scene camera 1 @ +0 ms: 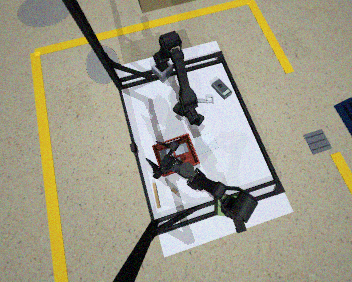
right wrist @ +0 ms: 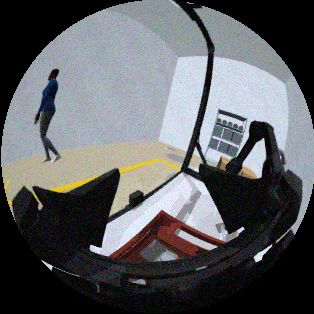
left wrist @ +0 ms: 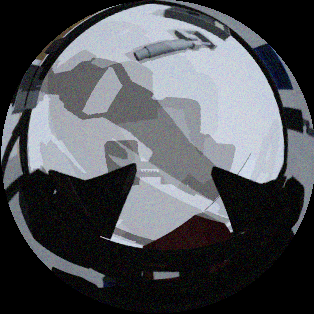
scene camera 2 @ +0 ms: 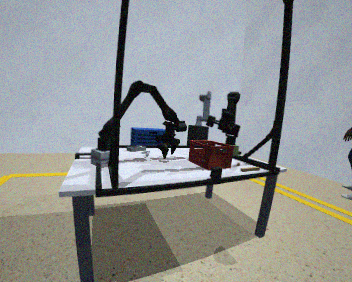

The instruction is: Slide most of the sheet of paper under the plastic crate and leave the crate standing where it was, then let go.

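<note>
The red crate (scene camera 1: pixel 192 159) (scene camera 2: pixel 200 156) (left wrist: pixel 192 232) (right wrist: pixel 172 237) stands upright on the table. The white paper is hard to tell from the white table; a thin dark line (left wrist: pixel 240 167) and small striped marks (left wrist: pixel 150 172) show below the left fingers, but its outline is unclear. My left gripper (scene camera 2: pixel 169 154) (left wrist: pixel 175 168) is open and empty, pointing down low over the table, left of the crate in scene camera 2. In scene camera 1 its arm hides its fingers. My right gripper (scene camera 1: pixel 153 152) (right wrist: pixel 159 169) is open and empty above the crate.
A grey clamp-like tool (scene camera 1: pixel 206 99) (left wrist: pixel 170 49) and a grey meter (scene camera 1: pixel 221 88) (left wrist: pixel 197 19) lie above the crate in scene camera 1. A wooden stick (scene camera 1: pixel 156 195) (scene camera 2: pixel 250 169) lies below it. Black frame bars (scene camera 1: pixel 252 127) border the table.
</note>
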